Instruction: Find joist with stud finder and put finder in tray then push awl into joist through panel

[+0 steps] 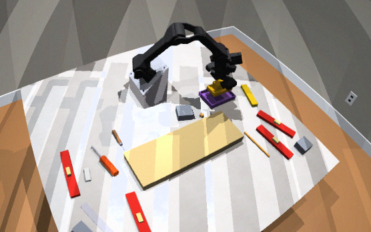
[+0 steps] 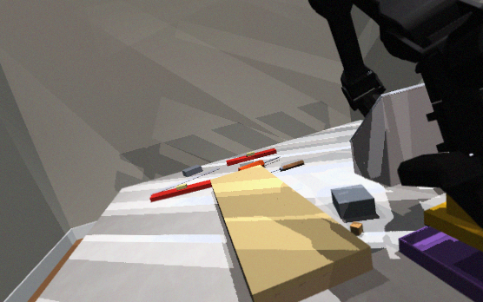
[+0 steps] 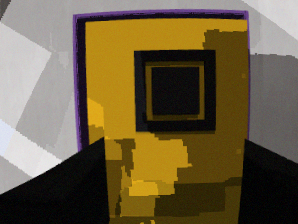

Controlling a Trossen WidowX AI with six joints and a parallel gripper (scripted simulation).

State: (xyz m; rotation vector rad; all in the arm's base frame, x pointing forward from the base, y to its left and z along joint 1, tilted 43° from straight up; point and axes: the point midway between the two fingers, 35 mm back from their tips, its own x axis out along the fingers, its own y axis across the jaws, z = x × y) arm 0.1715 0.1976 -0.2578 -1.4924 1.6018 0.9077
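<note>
My gripper tip is 10 mm to the left of the purple tray and 60 mm above it. Round my gripper tip: yellow stud finder 10 mm to the left, 20 mm above; then small brown cube 70 mm ahead, 170 mm to the right, 70 mm below; then yellow bar 80 mm ahead, 160 mm to the left, 70 mm below.
</note>
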